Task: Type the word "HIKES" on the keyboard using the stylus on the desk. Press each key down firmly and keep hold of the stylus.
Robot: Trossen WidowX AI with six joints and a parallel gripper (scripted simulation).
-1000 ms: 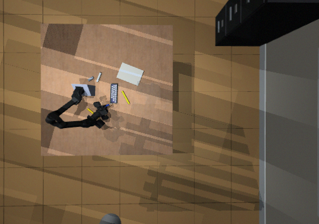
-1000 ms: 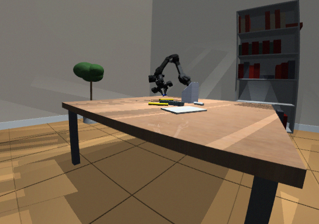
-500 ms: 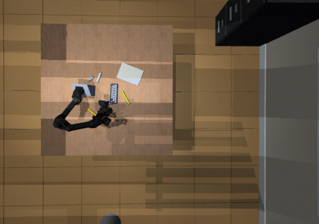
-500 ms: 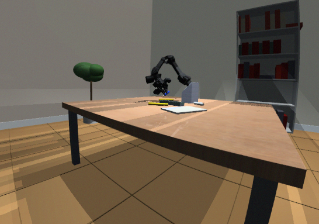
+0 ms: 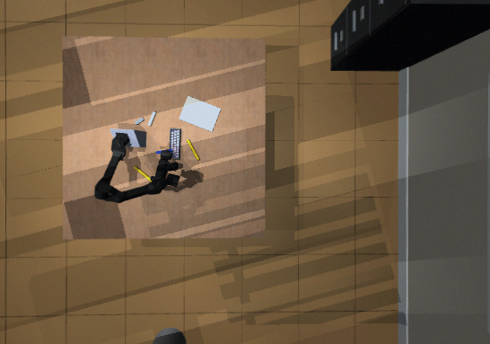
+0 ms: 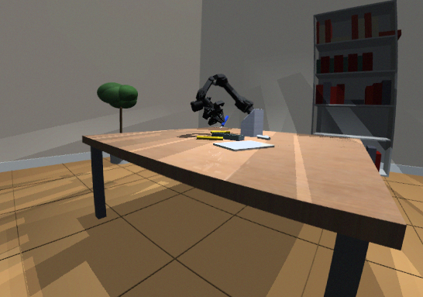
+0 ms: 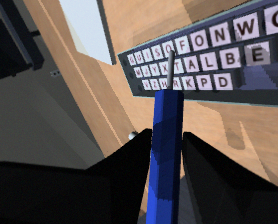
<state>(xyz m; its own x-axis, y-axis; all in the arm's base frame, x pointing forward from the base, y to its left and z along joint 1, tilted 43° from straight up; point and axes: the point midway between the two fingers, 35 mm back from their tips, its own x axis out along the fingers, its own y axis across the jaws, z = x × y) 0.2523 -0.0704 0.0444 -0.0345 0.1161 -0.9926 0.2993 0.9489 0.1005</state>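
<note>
Now: the stylus tip 4 cm ahead of my gripper tip, 1 cm to the left of it and 3 cm below it. The rest, counted from my gripper tip: white paper sheet: 16 cm ahead, 26 cm to the left, 8 cm below; then blue stylus: 1 cm ahead, 1 cm below.
</note>
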